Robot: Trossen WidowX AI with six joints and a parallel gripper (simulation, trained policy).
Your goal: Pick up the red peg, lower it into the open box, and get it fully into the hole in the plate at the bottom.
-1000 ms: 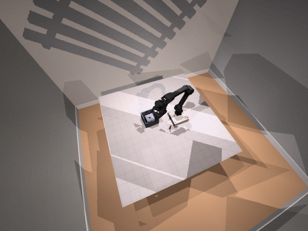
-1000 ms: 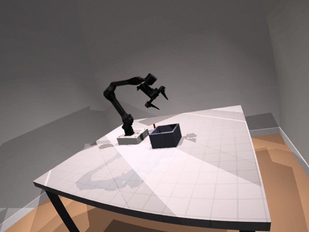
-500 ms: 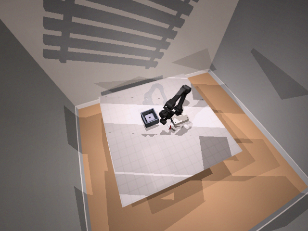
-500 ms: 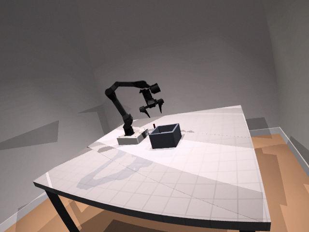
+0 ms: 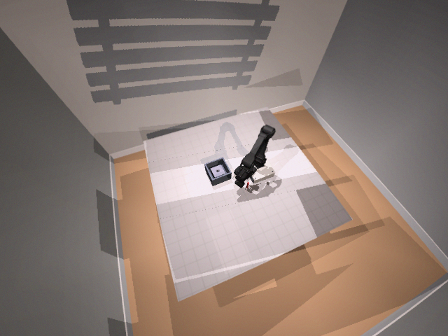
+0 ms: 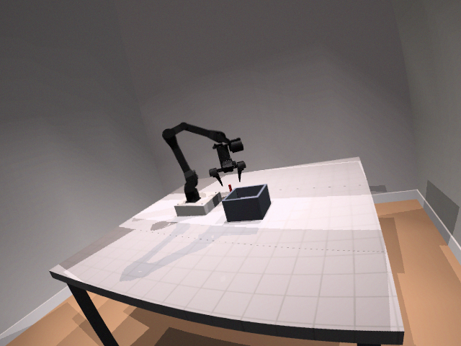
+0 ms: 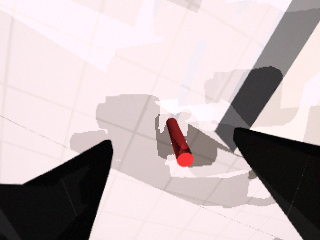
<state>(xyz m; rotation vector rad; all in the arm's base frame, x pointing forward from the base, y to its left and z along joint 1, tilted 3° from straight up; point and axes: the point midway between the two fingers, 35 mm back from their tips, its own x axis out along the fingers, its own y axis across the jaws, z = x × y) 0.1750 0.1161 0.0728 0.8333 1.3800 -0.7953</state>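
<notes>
My gripper tip is 2 cm past the red peg, 2 cm to the right of it and 5 cm above it. From my gripper tip the other things lie so: dark box 15 cm ahead, 17 cm to the right, 6 cm below; pale plate 15 cm ahead, 17 cm to the right, 4 cm below.
</notes>
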